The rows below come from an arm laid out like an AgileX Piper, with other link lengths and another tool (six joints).
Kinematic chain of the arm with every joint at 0, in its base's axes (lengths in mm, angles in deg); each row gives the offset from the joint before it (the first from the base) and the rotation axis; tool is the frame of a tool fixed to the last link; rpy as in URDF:
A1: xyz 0 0 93.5 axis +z
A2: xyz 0 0 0 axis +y
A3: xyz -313.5 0 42.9 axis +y
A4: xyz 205.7 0 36.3 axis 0.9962 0 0.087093
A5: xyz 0 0 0 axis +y
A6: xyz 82.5 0 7.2 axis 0.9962 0 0.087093
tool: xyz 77.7 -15 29.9 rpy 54.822 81.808 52.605
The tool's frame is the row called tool.
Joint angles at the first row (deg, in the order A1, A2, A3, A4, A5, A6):
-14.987, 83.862, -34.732, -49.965, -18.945, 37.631
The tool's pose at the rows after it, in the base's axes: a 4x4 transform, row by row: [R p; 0 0 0 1], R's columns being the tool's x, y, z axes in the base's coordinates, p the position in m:
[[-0.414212 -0.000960 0.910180 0.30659], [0.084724 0.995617 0.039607 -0.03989], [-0.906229 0.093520 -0.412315 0.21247], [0 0 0 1]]
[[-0.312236 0.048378 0.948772 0.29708], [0.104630 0.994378 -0.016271 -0.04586], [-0.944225 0.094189 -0.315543 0.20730], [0 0 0 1]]
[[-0.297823 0.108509 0.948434 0.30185], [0.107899 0.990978 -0.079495 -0.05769], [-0.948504 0.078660 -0.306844 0.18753], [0 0 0 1]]
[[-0.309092 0.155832 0.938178 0.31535], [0.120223 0.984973 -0.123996 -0.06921], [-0.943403 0.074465 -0.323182 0.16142], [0 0 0 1]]
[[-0.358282 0.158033 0.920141 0.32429], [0.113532 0.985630 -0.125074 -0.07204], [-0.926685 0.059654 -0.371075 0.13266], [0 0 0 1]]
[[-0.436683 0.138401 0.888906 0.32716], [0.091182 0.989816 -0.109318 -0.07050], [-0.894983 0.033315 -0.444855 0.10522], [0 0 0 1]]
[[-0.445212 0.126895 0.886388 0.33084], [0.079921 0.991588 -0.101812 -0.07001], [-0.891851 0.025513 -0.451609 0.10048], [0 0 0 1]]
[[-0.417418 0.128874 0.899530 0.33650], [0.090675 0.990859 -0.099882 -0.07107], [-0.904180 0.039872 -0.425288 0.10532], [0 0 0 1]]
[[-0.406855 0.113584 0.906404 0.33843], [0.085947 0.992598 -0.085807 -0.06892], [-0.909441 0.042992 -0.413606 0.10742], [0 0 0 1]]
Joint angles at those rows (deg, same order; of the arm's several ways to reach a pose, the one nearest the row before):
-14.815, 83.921, -27.304, -36.722, -31.537, 24.500
-14.744, 86.267, -20.328, -22.534, -44.372, 11.312
-14.746, 92.764, -17.407, -14.998, -53.266, 4.275
-14.746, 101.377, -17.162, -10.705, -60.750, 0.960
-14.747, 108.483, -17.211, -9.966, -64.730, -1.132
-14.745, 113.324, -17.276, -10.430, -64.740, -3.343
-14.744, 114.526, -18.011, -10.851, -64.743, -3.919
-14.747, 114.525, -19.209, -11.140, -65.280, -2.873
-14.745, 114.526, -19.489, -12.074, -65.751, -2.672

